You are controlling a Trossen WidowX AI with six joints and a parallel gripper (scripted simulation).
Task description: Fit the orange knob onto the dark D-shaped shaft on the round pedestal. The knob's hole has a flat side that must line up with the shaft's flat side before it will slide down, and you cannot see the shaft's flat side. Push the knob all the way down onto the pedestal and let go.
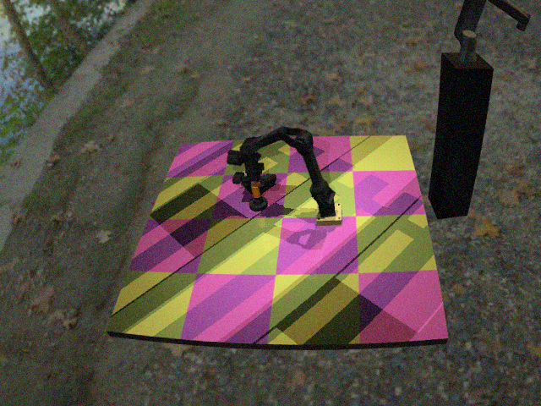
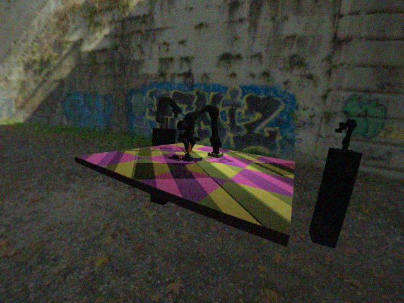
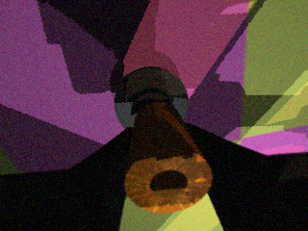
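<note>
Now: the orange knob 2 cm above my gripper tip. The rest, counted from my gripper tip: pedestal (4 cm below).
</note>
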